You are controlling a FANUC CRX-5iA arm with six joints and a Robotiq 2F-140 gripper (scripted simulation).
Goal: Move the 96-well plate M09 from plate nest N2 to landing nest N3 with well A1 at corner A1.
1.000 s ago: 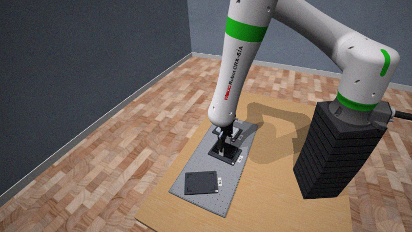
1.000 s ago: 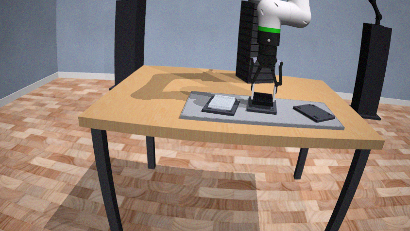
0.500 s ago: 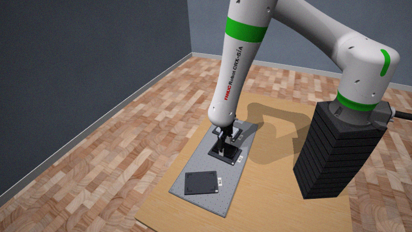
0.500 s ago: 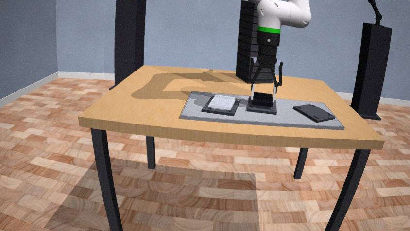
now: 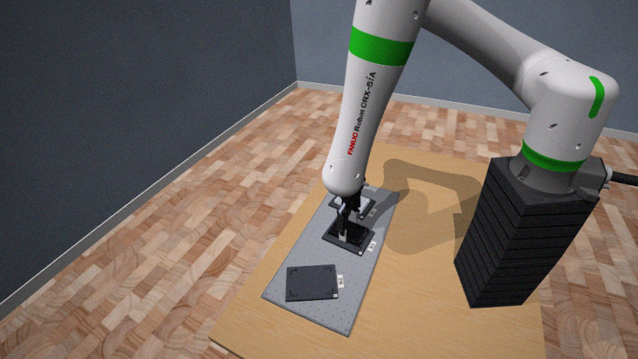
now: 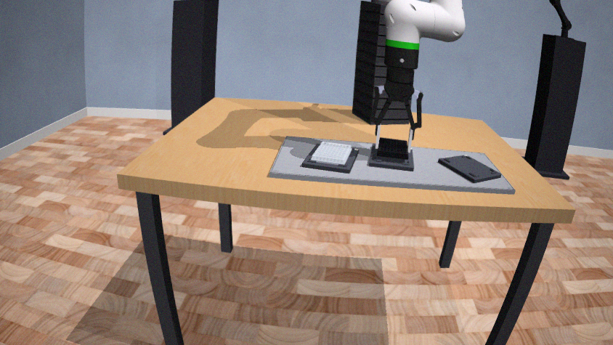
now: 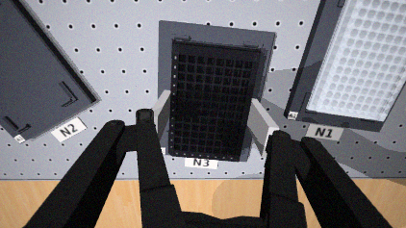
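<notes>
Now: hand 5 cm above the landing nest N3. From my hand the other things lie so: white plate M06: 16 cm to the right, 6 cm ahead, 4 cm below; then N3 label: 10 cm behind, 5 cm below; then black 96-well plate M09: 2 cm below.
</notes>
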